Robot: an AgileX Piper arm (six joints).
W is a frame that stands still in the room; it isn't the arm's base.
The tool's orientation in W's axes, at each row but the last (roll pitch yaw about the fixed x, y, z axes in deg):
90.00, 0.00, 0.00
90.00, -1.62, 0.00
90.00, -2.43, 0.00
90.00, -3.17, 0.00
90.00, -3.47, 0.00
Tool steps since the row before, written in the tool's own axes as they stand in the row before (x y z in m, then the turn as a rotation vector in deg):
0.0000, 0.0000, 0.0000, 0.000, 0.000, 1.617
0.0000, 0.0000, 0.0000, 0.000, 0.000, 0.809
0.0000, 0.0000, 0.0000, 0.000, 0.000, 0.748
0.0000, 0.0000, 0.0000, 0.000, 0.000, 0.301
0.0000, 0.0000, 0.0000, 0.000, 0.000, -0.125
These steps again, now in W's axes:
0.0000, 0.0000, 0.0000, 0.000, -1.617, 0.000
0.0000, 0.0000, 0.0000, 0.000, -0.809, 0.000
0.0000, 0.0000, 0.0000, 0.000, -0.748, 0.000
0.0000, 0.0000, 0.0000, 0.000, -0.301, 0.000
0.0000, 0.0000, 0.0000, 0.000, 0.125, 0.000

